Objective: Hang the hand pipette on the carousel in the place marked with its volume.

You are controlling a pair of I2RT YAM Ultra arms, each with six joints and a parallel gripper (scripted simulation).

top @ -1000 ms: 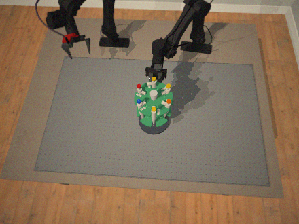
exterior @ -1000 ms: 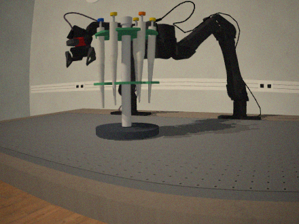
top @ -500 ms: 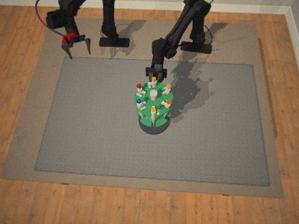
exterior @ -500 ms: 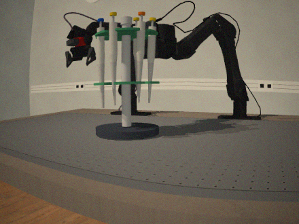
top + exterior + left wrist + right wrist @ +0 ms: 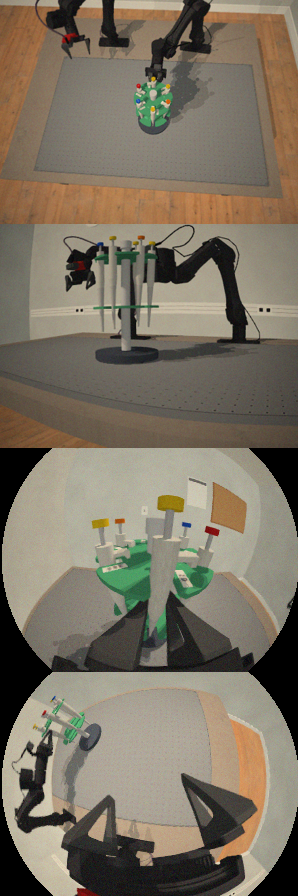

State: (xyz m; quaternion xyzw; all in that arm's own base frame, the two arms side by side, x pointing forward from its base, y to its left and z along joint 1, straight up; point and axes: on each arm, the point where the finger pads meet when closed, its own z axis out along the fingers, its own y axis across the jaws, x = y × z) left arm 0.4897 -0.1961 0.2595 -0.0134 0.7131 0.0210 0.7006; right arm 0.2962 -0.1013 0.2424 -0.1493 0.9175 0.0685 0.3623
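Now: left hand 10 mm to the left of the pipette and 20 mm above it.
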